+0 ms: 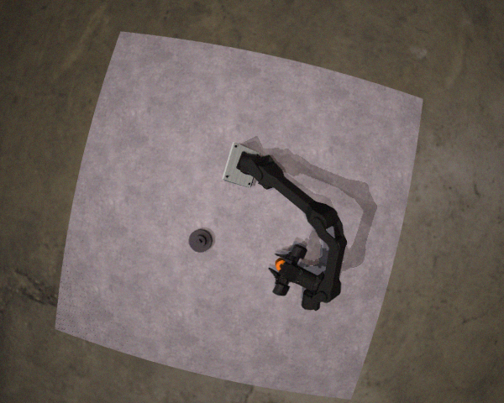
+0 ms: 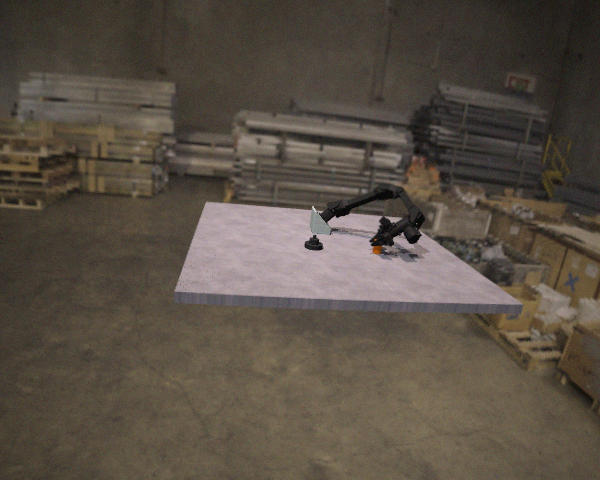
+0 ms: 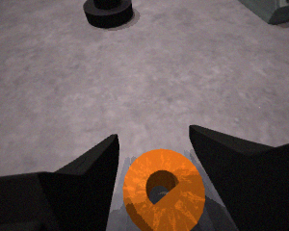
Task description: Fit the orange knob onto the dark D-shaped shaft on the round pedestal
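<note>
Right now the orange knob is 40 mm to the left of my gripper tip and 10 mm below it. Round my gripper tip: dark pedestal (270 mm to the right, 30 mm ahead, 10 mm below).
</note>
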